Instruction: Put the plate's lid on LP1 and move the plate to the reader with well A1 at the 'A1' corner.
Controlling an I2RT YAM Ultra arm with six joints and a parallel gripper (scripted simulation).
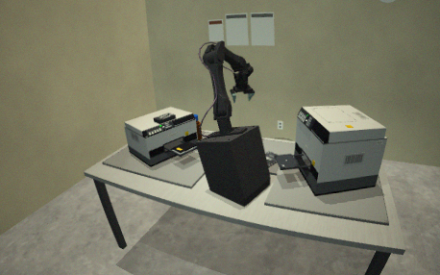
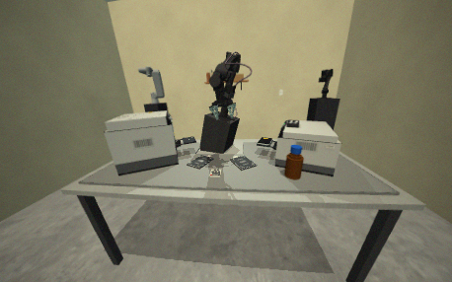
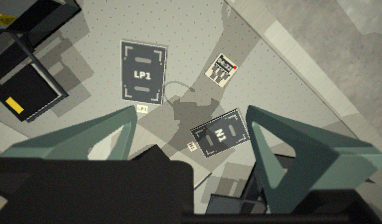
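Right now my hand is 290 mm past the dark lid, 260 mm to the right of it and 230 mm above it. The rest, counted from my hand: brown capped bottle (390 mm to the left, 220 mm below, 30 mm ahead); LP1 tag (340 mm below, 180 mm behind, 30 mm to the left); pale well plate (290 mm behind, 260 mm to the left, 240 mm below).
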